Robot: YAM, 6 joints.
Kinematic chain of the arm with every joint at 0, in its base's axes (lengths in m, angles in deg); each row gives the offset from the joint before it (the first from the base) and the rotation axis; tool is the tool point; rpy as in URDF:
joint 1: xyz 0 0 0.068 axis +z
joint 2: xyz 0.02 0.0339 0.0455 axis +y
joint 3: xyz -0.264 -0.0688 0 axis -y
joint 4: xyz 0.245 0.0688 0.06 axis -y
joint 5: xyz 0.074 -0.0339 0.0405 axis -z
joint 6: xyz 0.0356 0 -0.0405 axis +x
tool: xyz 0 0 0 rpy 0 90 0
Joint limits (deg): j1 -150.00..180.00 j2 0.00..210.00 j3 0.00..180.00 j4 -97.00..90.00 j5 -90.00..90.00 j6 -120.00..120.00
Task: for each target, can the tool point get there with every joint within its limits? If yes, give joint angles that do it. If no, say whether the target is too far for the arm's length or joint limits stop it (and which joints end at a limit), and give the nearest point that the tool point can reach.
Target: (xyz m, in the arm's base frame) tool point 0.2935 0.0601 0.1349
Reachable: yes | joints 5.62 113.31 66.41 -67.49 -60.87 -80.35
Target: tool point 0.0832 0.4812 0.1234
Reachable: yes | joints 77.67 136.49 76.51 65.73 -37.16 -43.26
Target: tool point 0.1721 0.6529 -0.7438
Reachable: no: too far | nearest point 0.1101 0.4178 -0.3304 | short by 0.480 m
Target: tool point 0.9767 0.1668 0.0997
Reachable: no: too far | nearest point 0.6366 0.1087 0.1046 | short by 0.345 m
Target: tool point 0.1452 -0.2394 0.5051
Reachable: yes | joints 115.79 18.81 120.26 -48.28 48.16 -55.42
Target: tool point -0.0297 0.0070 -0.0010
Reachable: yes | joints -39.81 176.88 18.57 -31.06 22.52 -37.70
